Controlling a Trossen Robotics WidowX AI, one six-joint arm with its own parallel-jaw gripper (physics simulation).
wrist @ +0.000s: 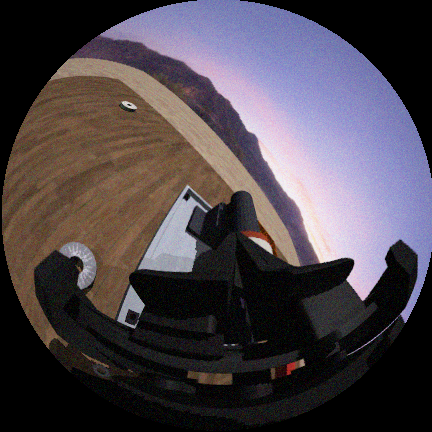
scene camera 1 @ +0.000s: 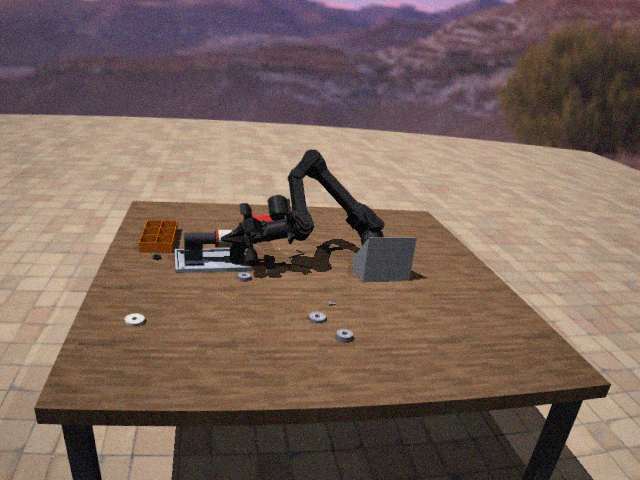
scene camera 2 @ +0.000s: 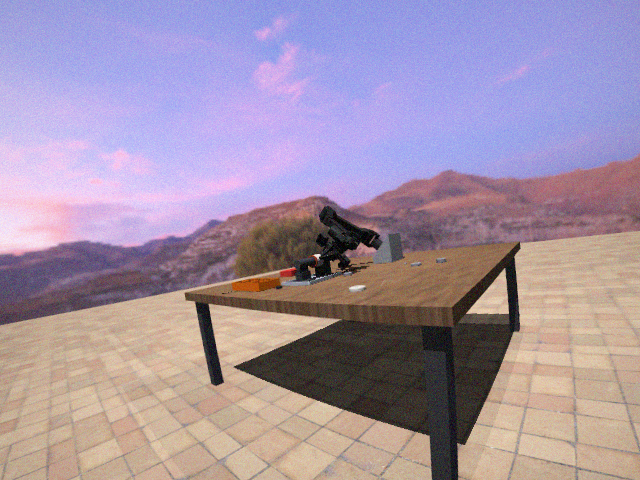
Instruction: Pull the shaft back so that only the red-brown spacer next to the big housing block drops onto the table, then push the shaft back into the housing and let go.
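Places are measured from the arm's base along level axes (x ahead, y left, z up), in centimetres.
Pixels of known places: gripper, fingertip midpoint: [wrist: 234, 236] [scene camera 1: 221, 239] [scene camera 2: 319, 258]; arm's base at its link origin: [scene camera 1: 374, 250] [scene camera 2: 382, 248].
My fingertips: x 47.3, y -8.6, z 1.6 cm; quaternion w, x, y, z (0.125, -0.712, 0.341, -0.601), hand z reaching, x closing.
Note:
Ahead of a thing's pixels: the offset from my fingertips to its middle. "pt": to the spot under its first point.
The dark housing block {pt dz -5.5, dx +7.9, dy -1.8 cm} [scene camera 1: 194, 254] [wrist: 212, 226] with its round barrel stands at the far left end of the pale base plate [scene camera 1: 206, 270] [wrist: 167, 252]. The thin red-brown spacer {dz -1.1, dx +0.9, dy -3.4 cm} [scene camera 1: 217, 237] [wrist: 256, 233] is upright against the barrel's end, with a white spacer {pt dz +0.6, dx -1.2, dy -1.4 cm} [scene camera 1: 224, 235] [wrist: 263, 245] beside it. My gripper [scene camera 1: 226, 239] [wrist: 234, 236] is shut and empty; its fingertips meet in front of the spacers and cover part of the white one in the wrist view. The shaft is hidden behind the fingers. In scene camera 2 these parts are too small to tell apart.
An orange divided tray {dz -7.3, dx +18.3, dy -22.4 cm} [scene camera 1: 155, 247] [scene camera 2: 253, 285] stands beyond the housing. A red object {dz -7.5, dx -19.9, dy -34.0 cm} [scene camera 1: 262, 218] lies behind the arm and a grey wedge [scene camera 1: 390, 259] [scene camera 2: 395, 246] near its base. A grey ring {dz -8.4, dx -5.9, dy +9.2 cm} [scene camera 1: 244, 279] [wrist: 90, 265] lies near the plate, a white ring {dz -8.6, dx +25.8, dy +30.8 cm} [scene camera 1: 128, 320] farther left.

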